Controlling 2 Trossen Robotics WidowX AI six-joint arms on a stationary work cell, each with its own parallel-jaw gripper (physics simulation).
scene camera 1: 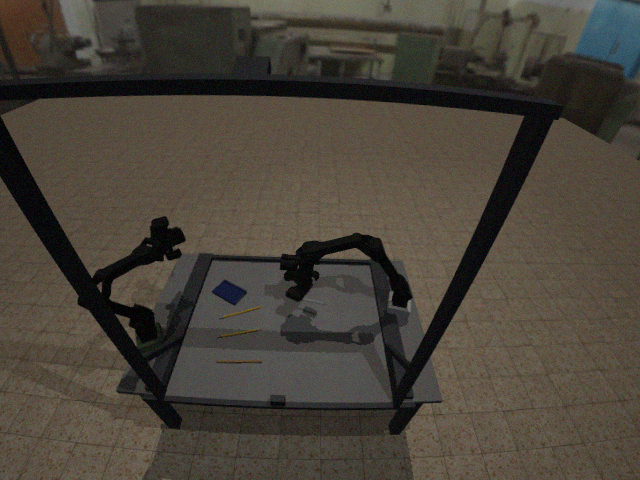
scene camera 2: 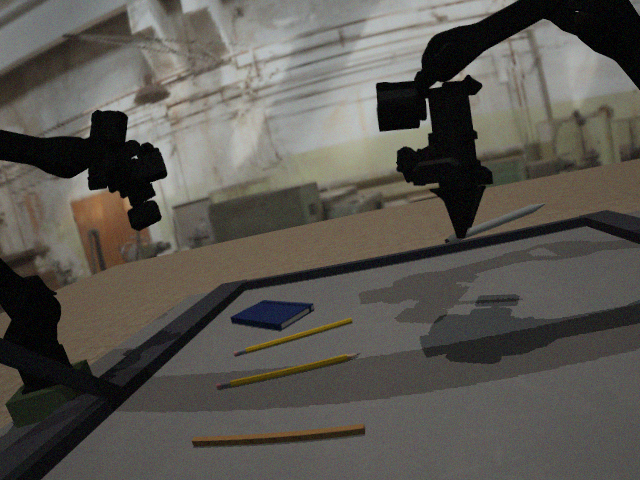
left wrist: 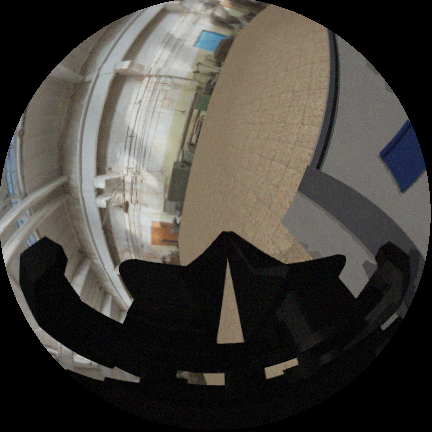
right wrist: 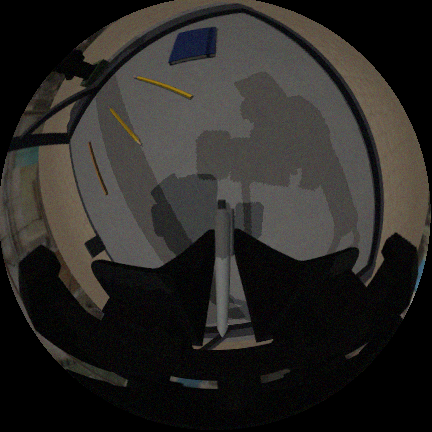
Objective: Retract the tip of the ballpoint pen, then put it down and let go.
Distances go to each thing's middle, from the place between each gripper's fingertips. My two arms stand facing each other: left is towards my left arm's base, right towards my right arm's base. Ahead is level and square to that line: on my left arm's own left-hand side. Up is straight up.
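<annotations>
I consider the blue notepad point(scene camera 2: 277, 315) first: my left hand is 280 mm above it, 140 mm past it and 220 mm to the left of it. Counted from that same left hand, the ballpoint pen point(right wrist: 223, 222) is 160 mm below, 340 mm behind and 570 mm to the right, while the orange pencil point(scene camera 2: 358, 429) is 280 mm below, 260 mm to the right and 510 mm behind.
For my right hand, the ballpoint pen is 20 mm above it, 30 mm behind it and 40 mm to the right of it. The blue notepad, again from my right hand, is 100 mm below, 170 mm ahead and 320 mm to the left. The orange pencil is 100 mm below my right hand too, 190 mm behind it and 280 mm to the left of it.
</annotations>
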